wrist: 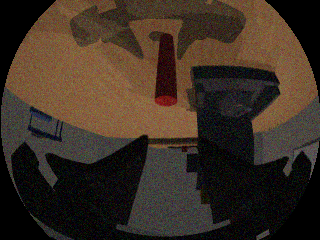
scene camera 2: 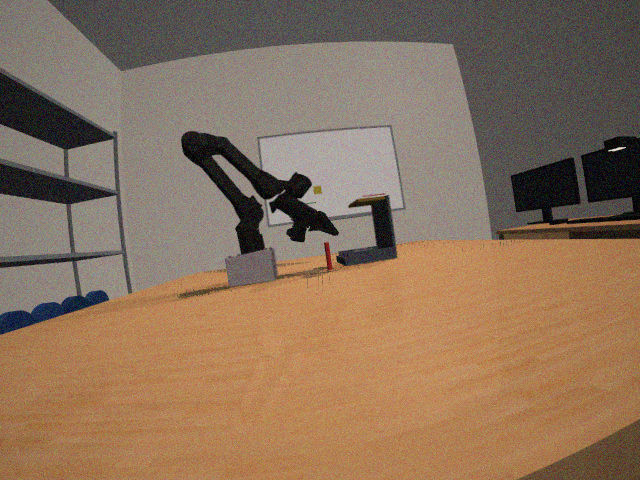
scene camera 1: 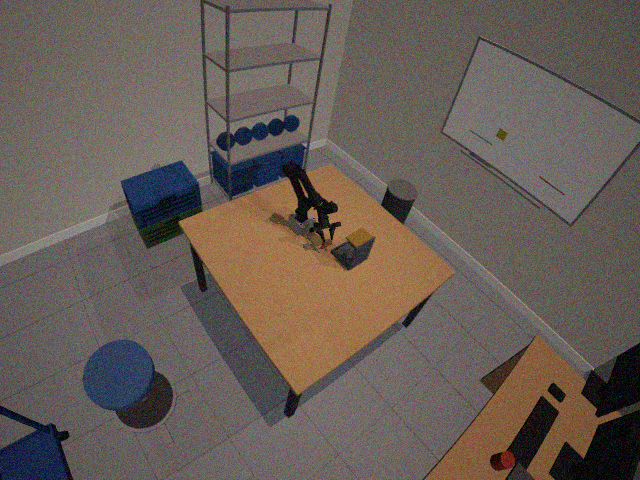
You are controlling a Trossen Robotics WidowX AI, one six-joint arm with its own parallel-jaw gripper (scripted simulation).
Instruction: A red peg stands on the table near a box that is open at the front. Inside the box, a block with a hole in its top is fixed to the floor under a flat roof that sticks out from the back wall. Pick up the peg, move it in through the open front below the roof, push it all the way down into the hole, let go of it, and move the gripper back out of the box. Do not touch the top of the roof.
Labels:
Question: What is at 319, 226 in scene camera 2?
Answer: My gripper.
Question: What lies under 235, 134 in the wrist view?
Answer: A box back wall.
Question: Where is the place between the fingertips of my gripper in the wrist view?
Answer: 173, 141

